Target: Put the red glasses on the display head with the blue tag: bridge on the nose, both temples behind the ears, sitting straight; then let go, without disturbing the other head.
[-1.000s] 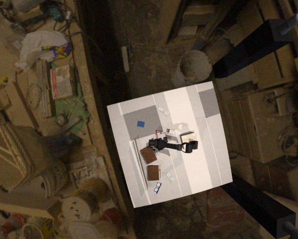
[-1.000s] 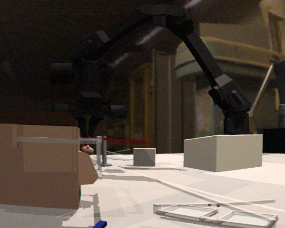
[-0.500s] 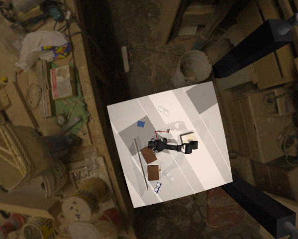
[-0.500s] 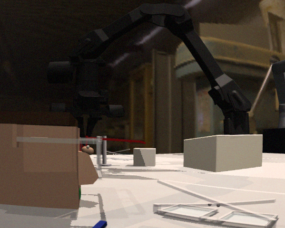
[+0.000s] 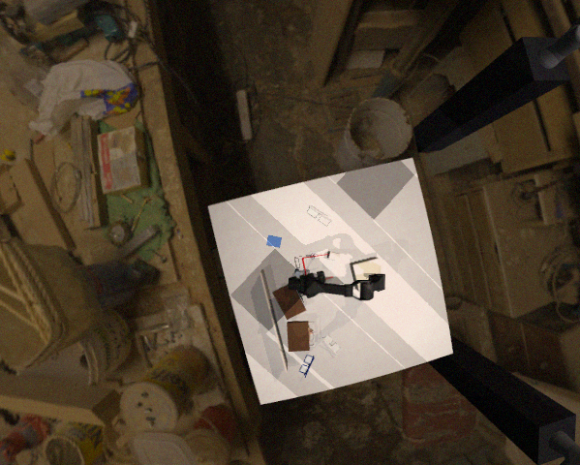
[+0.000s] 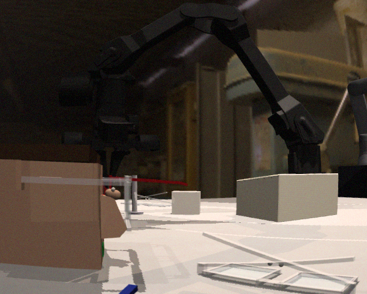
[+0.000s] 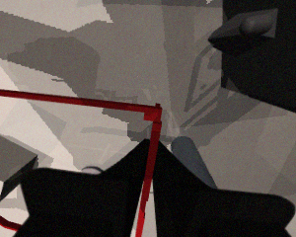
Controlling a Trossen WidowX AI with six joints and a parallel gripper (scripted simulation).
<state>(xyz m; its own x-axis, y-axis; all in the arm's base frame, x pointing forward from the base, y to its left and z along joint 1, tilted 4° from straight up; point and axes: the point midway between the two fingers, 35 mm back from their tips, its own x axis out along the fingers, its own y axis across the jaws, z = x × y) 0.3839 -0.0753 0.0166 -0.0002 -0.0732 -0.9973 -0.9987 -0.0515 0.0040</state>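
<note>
Right now the grey post is 10 cm to the right of my gripper tip, 6 cm behind it and 4 cm below it. Also, from my gripper tip: long rod 23 cm to the left, 22 cm ahead, 1 cm below; blue tag 23 cm to the right, 15 cm ahead, 6 cm below.
</note>
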